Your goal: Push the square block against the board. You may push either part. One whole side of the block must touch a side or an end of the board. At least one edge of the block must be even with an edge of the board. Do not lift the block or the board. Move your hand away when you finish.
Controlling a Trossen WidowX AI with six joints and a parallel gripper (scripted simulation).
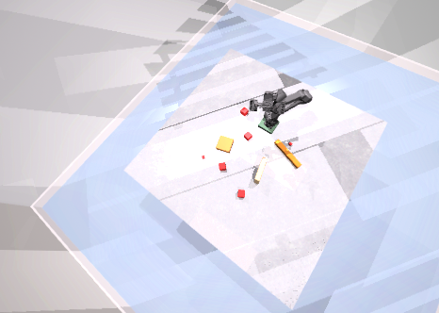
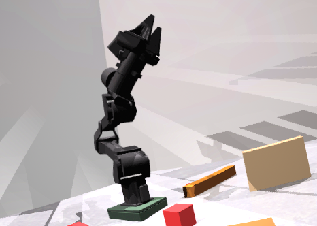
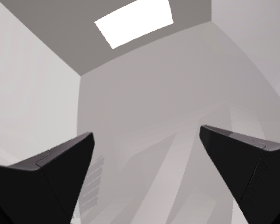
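Right now my gripper tip is 410 mm above the pale tan block, 160 mm short of it and 130 mm to the right of it. Round my gripper tip: orange square block: 440 mm below, 170 mm to the right, 150 mm ahead; then long yellow-orange bar: 440 mm below, 190 mm to the left, 60 mm behind.
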